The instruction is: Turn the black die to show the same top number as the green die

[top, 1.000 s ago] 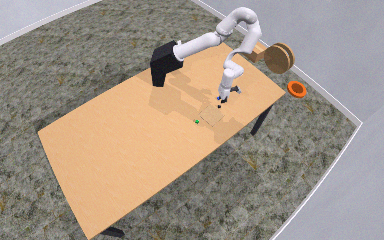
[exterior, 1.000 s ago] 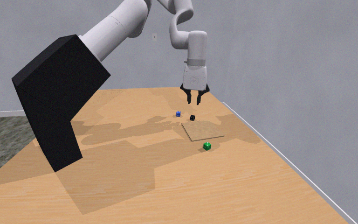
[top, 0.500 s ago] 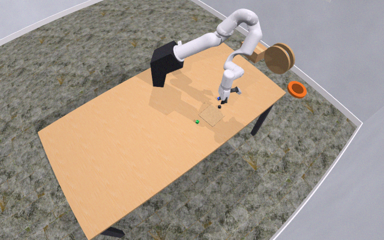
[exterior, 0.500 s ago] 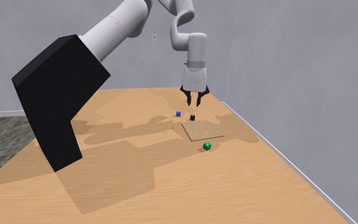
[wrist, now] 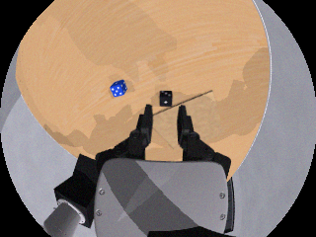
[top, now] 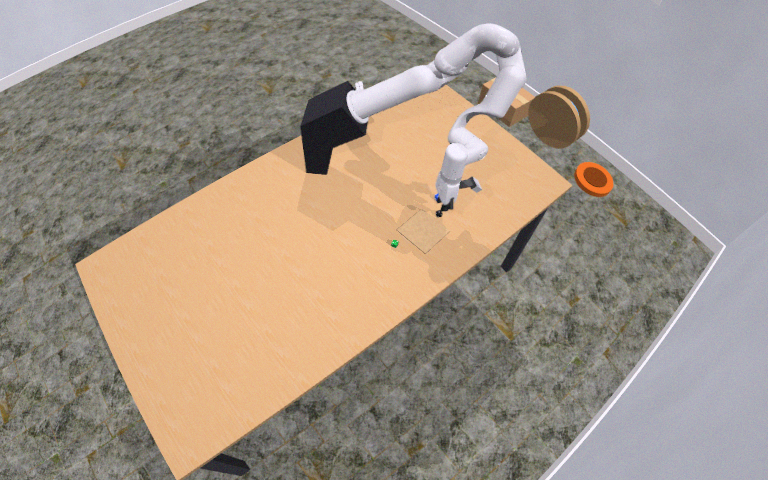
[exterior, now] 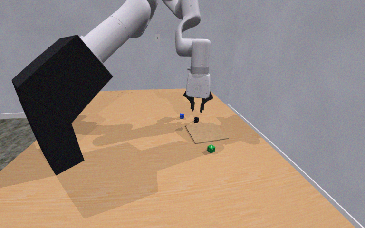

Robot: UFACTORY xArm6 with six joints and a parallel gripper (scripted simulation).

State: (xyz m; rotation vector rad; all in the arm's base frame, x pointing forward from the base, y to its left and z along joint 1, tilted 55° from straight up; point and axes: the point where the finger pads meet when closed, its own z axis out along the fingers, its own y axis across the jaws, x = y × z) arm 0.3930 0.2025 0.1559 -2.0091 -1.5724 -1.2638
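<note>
Now: the black die 6 cm below my hand and 1 cm to the right of it. Round my hand: green die (21 cm to the right, 9 cm ahead, 6 cm below); then blue die (8 cm behind, 6 cm below, 2 cm to the left); then tan mat (9 cm to the right, 7 cm below, 6 cm ahead).
</note>
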